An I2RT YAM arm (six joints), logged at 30 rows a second.
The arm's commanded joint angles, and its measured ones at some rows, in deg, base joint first. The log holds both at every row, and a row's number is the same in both.
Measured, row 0: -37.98, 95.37, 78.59, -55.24, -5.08, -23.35
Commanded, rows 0 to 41: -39.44, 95.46, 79.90, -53.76, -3.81, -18.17; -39.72, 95.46, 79.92, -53.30, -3.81, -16.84; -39.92, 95.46, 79.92, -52.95, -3.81, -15.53; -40.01, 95.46, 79.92, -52.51, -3.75, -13.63; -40.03, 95.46, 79.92, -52.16, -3.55, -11.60; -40.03, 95.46, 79.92, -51.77, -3.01, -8.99; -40.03, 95.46, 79.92, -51.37, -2.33, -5.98; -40.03, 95.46, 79.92, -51.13, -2.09, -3.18; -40.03, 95.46, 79.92, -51.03, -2.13, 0.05; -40.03, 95.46, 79.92, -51.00, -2.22, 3.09; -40.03, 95.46, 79.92, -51.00, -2.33, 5.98; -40.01, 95.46, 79.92, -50.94, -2.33, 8.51; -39.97, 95.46, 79.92, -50.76, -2.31, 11.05; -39.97, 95.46, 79.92, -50.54, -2.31, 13.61; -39.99, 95.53, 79.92, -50.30, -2.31, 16.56; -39.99, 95.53, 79.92, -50.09, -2.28, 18.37; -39.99, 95.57, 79.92, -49.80, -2.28, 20.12; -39.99, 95.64, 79.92, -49.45, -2.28, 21.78; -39.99, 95.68, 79.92, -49.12, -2.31, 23.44; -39.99, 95.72, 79.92, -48.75, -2.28, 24.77; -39.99, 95.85, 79.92, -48.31, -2.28, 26.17; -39.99, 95.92, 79.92, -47.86, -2.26, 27.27; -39.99, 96.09, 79.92, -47.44, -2.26, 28.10; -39.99, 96.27, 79.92, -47.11, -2.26, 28.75; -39.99, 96.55, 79.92, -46.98, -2.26, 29.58; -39.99, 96.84, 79.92, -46.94, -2.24, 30.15; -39.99, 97.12, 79.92, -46.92, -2.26, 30.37; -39.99, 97.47, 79.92, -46.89, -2.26, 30.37; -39.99, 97.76, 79.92, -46.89, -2.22, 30.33; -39.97, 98.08, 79.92, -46.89, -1.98, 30.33; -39.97, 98.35, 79.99, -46.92, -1.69, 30.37; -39.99, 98.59, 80.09, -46.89, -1.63, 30.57; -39.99, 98.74, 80.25, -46.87, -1.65, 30.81; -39.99, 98.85, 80.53, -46.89, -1.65, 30.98; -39.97, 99.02, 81.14, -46.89, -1.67, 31.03; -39.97, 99.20, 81.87, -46.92, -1.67, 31.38; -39.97, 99.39, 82.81, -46.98, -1.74, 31.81; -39.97, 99.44, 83.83, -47.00, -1.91, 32.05; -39.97, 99.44, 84.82, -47.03, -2.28, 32.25; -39.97, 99.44, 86.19, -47.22, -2.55, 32.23; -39.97, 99.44, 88.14, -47.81, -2.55, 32.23; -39.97, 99.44, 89.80, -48.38, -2.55, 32.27
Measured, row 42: -39.97, 99.92, 84.33, -48.01, -2.81, 30.74
